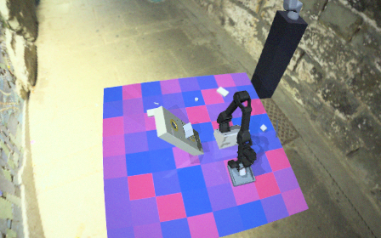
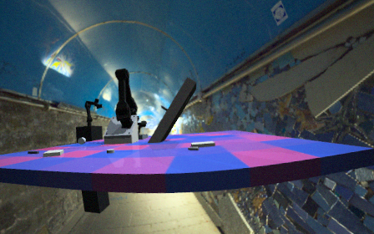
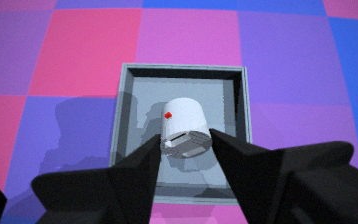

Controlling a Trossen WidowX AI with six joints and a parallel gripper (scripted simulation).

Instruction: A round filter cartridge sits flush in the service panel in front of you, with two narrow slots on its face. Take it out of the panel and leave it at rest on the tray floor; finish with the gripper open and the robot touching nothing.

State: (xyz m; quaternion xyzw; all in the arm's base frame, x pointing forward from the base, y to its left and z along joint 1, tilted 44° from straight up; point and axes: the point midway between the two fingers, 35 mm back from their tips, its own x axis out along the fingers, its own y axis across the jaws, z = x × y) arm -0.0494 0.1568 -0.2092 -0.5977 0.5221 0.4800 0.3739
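Now: the round filter cartridge right at my gripper tip. The rest, counted from my gripper tip: grey tray (40 mm below, 10 mm to the left).
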